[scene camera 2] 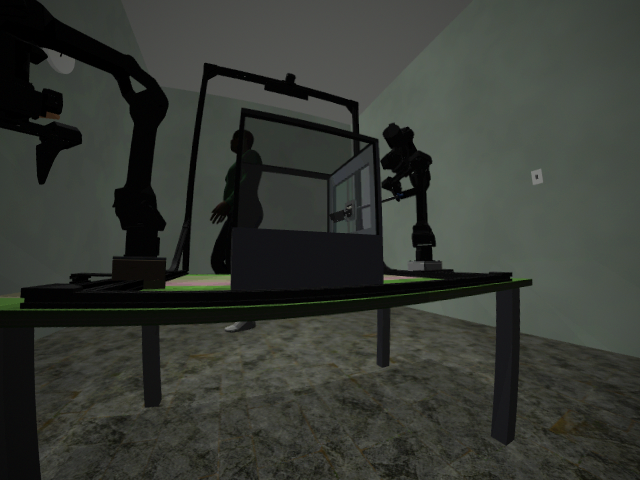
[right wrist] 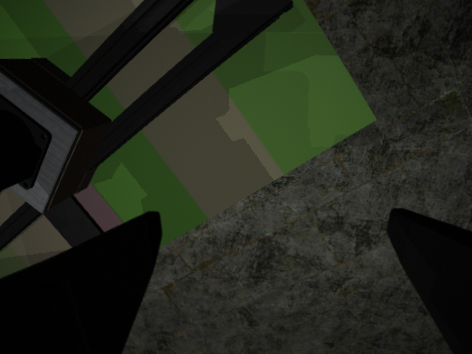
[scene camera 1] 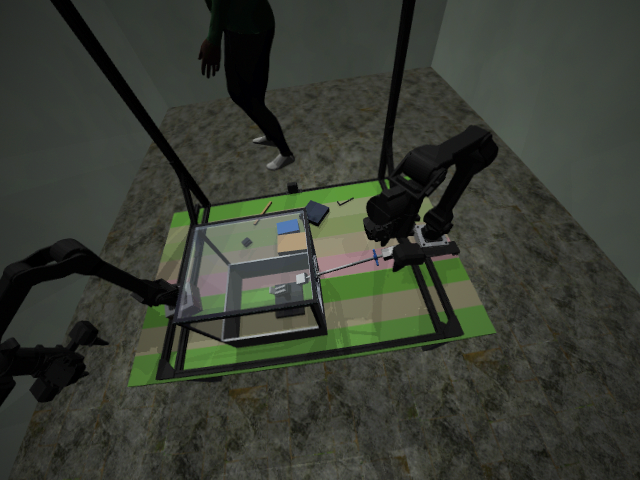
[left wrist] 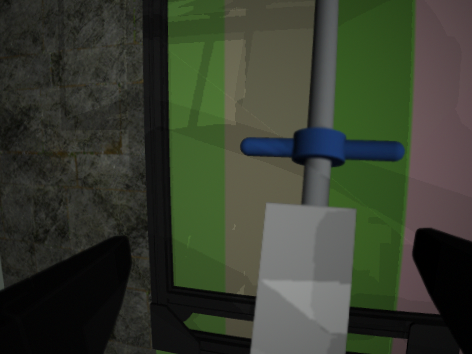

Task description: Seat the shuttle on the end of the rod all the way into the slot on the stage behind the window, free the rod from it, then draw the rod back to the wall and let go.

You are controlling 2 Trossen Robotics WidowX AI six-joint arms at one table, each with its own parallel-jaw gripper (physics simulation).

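Pixels of known places: left gripper, fingertip midpoint: (scene camera 2: pixel 407 194) (scene camera 1: pixel 388 258) (left wrist: pixel 273 247); right gripper, fingertip midpoint: (scene camera 2: pixel 4 181) (right wrist: pixel 274 222) (scene camera 1: pixel 98 358); left arm's base, link origin: (scene camera 2: pixel 424 261) (scene camera 1: pixel 431 234); right arm's base, link origin: (scene camera 2: pixel 141 257) (right wrist: pixel 13 141).
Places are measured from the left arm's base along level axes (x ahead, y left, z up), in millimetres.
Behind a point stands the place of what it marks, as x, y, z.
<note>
A thin grey rod (scene camera 1: pixel 347 267) {344, 187, 177} (left wrist: pixel 323 70) {292, 181, 197} passes through the window wall of the glass enclosure (scene camera 1: pixel 309 224) {441, 63, 221} (scene camera 2: pixel 370 143) {446, 319, 273}. A small white shuttle (scene camera 1: pixel 300 278) {482, 191, 133} (scene camera 2: pixel 348 211) sits on the rod's inner tip, just inside the wall and beside the dark stage (scene camera 1: pixel 284 291). The rod's outer end carries a blue crossbar (scene camera 1: pixel 376 257) {268, 184, 209} (left wrist: pixel 319 147) {269, 180, 210} and a grey handle block (scene camera 1: pixel 387 251) {240, 179, 225} (left wrist: pixel 305 274) {238, 179, 226}. My left gripper (scene camera 1: pixel 398 254) {238, 190, 210} (scene camera 2: pixel 391 185) (left wrist: pixel 273 247) {238, 190, 210} is open, with its fingers apart around the handle block. My right gripper (scene camera 1: pixel 168 292) (right wrist: pixel 274 222) {1068, 375, 111} is open and empty at the enclosure's left side.
A person (scene camera 1: pixel 247 71) (scene camera 2: pixel 242 190) stands behind the table. A dark blue pad (scene camera 1: pixel 316 211) {434, -197, -33} and a pencil (scene camera 1: pixel 263 210) {682, -249, -49} lie behind the enclosure. Blue (scene camera 1: pixel 288 227) {555, -114, -20} and tan (scene camera 1: pixel 291 243) {537, -20, 0} blocks and a small black cube (scene camera 1: pixel 246 242) {739, -71, -38} are inside it. Black gantry posts (scene camera 1: pixel 394 95) {117, -358, 349} rise at the back.
</note>
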